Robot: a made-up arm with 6 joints. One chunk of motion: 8 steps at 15 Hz.
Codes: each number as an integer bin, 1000 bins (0 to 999) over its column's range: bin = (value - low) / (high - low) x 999, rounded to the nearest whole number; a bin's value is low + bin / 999 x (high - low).
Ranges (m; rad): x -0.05..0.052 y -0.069..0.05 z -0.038..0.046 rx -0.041..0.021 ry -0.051..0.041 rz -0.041..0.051
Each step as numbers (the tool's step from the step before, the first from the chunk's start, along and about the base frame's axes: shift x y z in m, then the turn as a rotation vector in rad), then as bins.
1 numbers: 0.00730 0.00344 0.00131 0.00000 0.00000 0.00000
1 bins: 561 608 468 661 554 445
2 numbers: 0.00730 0.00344 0.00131 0.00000 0.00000 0.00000
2 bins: 561 608 468 661 554 445
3 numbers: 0.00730 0.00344 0.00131 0.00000 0.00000 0.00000
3 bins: 561 608 468 661 554 445
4 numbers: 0.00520 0.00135 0.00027 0.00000 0.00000 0.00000
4 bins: 541 591 455 661 554 445
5 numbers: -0.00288 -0.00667 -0.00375 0.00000 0.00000 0.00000
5 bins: 461 523 407 661 554 445
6 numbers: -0.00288 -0.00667 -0.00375 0.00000 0.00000 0.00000
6 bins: 461 523 407 661 554 445
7 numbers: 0.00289 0.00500 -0.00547 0.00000 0.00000 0.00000
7 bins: 518 621 387 661 554 445
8 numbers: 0.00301 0.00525 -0.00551 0.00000 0.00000 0.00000
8 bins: 519 623 386 661 554 445
